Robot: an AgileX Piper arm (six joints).
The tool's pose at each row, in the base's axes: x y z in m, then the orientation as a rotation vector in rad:
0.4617, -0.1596, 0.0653, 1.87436, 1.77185, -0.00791
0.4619, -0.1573, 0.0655, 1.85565, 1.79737, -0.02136
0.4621, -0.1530, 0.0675, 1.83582, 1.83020, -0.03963
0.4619, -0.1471, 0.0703, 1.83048, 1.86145, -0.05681
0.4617, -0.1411, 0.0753, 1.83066, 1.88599, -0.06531
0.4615, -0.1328, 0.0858, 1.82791, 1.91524, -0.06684
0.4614, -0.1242, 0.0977, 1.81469, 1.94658, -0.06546
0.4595, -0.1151, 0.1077, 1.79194, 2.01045, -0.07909
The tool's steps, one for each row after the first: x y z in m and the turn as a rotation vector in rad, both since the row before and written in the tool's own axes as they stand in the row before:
0.0021, 0.0003, -0.0010, 0.00511, 0.00053, -0.02524
0.0032, 0.0011, -0.0033, 0.01001, 0.00226, -0.03048
0.0043, 0.0012, -0.0048, 0.01782, 0.00812, -0.02210
0.0036, 0.0019, -0.0067, 0.01407, 0.01079, -0.01408
0.0036, 0.0038, -0.0123, 0.01064, 0.01584, -0.01650
0.0035, 0.0043, -0.0136, 0.00414, 0.01416, -0.02211
0.0048, 0.0021, -0.0126, 0.02019, 0.02357, -0.04531

